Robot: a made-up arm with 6 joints. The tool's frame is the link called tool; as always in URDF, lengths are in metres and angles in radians. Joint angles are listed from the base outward.
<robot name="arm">
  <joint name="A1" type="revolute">
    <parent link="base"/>
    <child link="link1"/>
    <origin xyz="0 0 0.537" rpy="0 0 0"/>
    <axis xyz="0 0 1"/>
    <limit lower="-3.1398" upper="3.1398"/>
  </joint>
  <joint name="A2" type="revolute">
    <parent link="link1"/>
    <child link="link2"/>
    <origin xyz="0 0 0" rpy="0 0 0"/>
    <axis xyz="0 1 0"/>
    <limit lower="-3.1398" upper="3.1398"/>
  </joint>
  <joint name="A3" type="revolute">
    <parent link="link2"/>
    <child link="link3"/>
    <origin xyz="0 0 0.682" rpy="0 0 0"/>
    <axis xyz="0 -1 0"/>
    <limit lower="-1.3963" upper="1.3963"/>
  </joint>
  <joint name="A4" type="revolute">
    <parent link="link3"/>
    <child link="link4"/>
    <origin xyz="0 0 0" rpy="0 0 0"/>
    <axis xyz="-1 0 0"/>
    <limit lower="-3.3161" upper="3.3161"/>
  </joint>
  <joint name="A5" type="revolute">
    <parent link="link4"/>
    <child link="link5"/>
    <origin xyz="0.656 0 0" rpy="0 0 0"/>
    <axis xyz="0 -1 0"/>
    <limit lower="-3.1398" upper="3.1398"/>
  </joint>
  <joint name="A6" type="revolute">
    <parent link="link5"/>
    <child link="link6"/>
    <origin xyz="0 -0.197 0" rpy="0 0 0"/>
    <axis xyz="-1 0 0"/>
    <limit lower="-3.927" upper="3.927"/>
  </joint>
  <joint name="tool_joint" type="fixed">
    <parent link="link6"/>
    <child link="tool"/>
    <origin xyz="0 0 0" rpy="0 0 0"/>
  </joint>
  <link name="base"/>
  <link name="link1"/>
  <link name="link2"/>
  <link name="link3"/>
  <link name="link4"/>
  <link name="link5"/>
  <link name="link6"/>
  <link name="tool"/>
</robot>
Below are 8 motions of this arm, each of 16 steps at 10 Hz.
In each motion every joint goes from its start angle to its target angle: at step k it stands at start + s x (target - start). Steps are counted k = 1, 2, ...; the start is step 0. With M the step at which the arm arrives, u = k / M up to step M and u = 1 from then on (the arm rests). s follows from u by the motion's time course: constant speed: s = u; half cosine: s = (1 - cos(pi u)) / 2; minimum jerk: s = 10 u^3 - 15 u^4 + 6 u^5.
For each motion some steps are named. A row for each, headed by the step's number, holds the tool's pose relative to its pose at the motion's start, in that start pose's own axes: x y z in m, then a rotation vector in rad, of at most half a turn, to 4 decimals.
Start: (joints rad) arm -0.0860 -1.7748 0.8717 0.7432 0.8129 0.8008
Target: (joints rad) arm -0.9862 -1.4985 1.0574 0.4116 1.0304 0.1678
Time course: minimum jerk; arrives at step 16
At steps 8, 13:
8: 0.1971 0.2376 0.4951 0.5302 -0.4113 0.0236
13: 0.1563 0.4266 0.9819 1.0103 -0.7417 0.1988

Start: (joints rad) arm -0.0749 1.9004 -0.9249 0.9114 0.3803 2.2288
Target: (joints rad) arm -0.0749 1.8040 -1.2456 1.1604 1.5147 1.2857
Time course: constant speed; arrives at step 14
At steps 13, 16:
13: -0.0372 -0.0461 0.1606 0.8007 -0.0931 -1.0109
16: -0.0408 -0.0501 0.1735 0.8630 -0.1399 -1.0914

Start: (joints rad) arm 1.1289 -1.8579 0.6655 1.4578 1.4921 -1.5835
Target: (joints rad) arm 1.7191 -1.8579 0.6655 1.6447 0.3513 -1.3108
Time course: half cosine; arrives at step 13
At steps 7, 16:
7: -0.4076 0.0261 0.0053 -0.1225 -0.0319 -0.9119
16: -0.7114 0.1168 -0.0451 -0.1120 0.0542 -1.6231

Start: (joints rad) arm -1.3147 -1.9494 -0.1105 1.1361 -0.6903 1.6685
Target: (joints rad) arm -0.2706 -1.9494 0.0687 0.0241 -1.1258 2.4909
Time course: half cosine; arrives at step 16
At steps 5, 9, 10, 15, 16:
5: 0.1496 0.2194 -0.0418 0.2124 -0.2836 0.0776
9: 0.3677 0.5806 0.0615 0.5581 -0.7969 0.0211
10: 0.4104 0.6595 0.1157 0.6467 -0.9167 -0.0354
15: 0.5080 0.8624 0.3376 0.9474 -1.2219 -0.3284
16: 0.5102 0.8675 0.3455 0.9577 -1.2289 -0.3405

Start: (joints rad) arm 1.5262 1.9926 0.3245 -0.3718 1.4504 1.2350
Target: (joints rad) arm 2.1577 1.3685 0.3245 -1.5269 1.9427 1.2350
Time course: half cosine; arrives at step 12
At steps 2, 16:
2: 0.0138 -0.0132 0.0433 0.0173 0.0078 -0.0796
16: -0.1539 -0.1528 0.7662 0.5098 0.3055 -0.8553

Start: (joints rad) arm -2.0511 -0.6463 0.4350 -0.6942 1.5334 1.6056
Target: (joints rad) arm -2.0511 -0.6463 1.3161 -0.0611 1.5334 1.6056
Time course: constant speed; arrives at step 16
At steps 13, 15, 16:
13: 0.4290 -0.1646 0.3009 0.2876 -0.4800 -0.6727
15: 0.4781 -0.2268 0.3387 0.3031 -0.5435 -0.7918
16: 0.4999 -0.2607 0.3559 0.3078 -0.5737 -0.8526

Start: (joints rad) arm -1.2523 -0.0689 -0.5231 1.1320 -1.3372 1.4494
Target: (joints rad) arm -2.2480 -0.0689 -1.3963 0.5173 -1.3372 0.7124
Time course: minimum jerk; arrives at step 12
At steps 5, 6, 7, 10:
5: 0.2802 0.1323 0.1272 0.2364 -0.3102 0.4938
6: 0.3616 0.2255 0.2052 0.3542 -0.4278 0.7372
7: 0.4079 0.3277 0.2942 0.4717 -0.5310 0.9953
10: 0.3849 0.5208 0.4928 0.6801 -0.6929 1.5623

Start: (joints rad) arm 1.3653 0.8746 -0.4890 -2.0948 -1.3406 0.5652
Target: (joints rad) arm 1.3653 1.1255 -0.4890 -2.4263 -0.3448 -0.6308
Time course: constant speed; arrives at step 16
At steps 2, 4, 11, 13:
2: 0.0058 -0.0144 0.0057 0.1869 -0.1394 -0.0381
4: 0.0114 -0.0288 0.0113 0.3756 -0.2839 -0.0599
11: 0.0288 -0.0797 0.0311 1.0229 -0.8284 -0.0029
13: 0.0331 -0.0944 0.0367 1.1951 -0.9945 0.0540

